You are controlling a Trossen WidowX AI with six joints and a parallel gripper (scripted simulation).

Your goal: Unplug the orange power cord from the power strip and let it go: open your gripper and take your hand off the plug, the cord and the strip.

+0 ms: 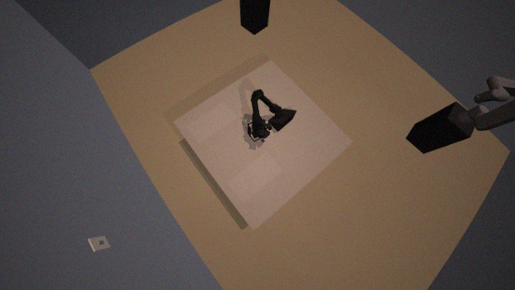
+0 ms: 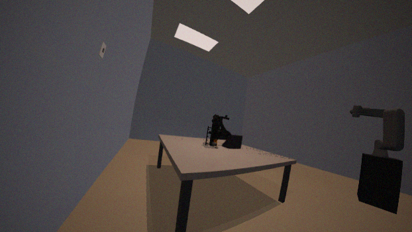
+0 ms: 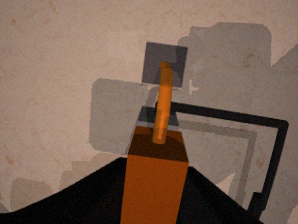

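The orange plug is 30 mm to the right of my gripper tip.
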